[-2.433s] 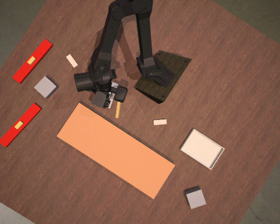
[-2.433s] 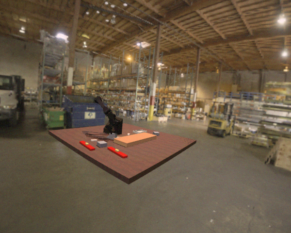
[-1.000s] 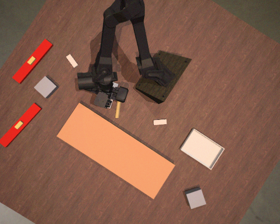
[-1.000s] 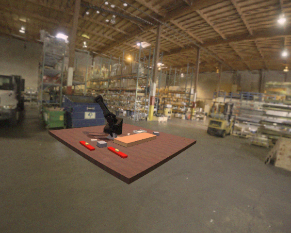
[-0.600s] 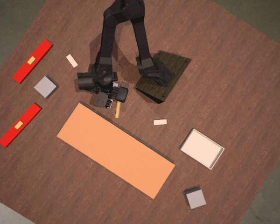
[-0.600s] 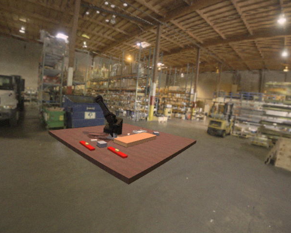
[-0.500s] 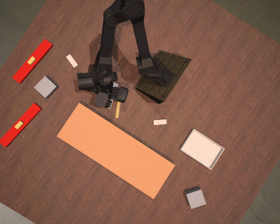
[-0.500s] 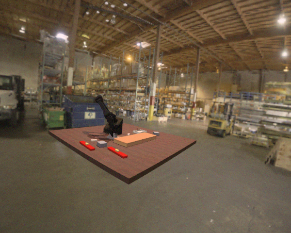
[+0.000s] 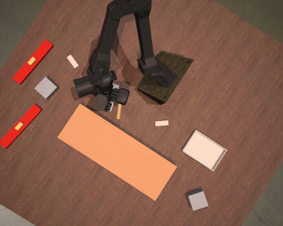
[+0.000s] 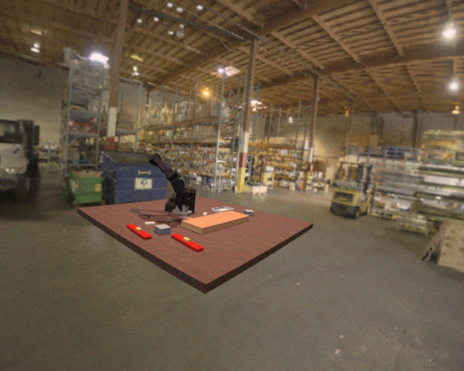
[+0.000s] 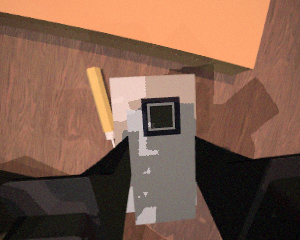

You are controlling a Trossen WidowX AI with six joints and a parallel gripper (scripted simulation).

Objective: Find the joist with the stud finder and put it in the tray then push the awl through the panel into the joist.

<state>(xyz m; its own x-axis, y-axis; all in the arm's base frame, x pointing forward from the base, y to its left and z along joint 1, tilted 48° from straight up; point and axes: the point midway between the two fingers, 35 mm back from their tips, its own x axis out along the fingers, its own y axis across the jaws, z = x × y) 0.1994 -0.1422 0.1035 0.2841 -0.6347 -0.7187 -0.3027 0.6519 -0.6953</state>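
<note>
Right now the awl is 1 cm behind my gripper tip, 6 cm to the left of it and 7 cm below it. Round my gripper tip: grey stud finder 1 cm ahead, 2 cm above; then white tray 6 cm behind, 50 cm to the left, 6 cm below.
</note>
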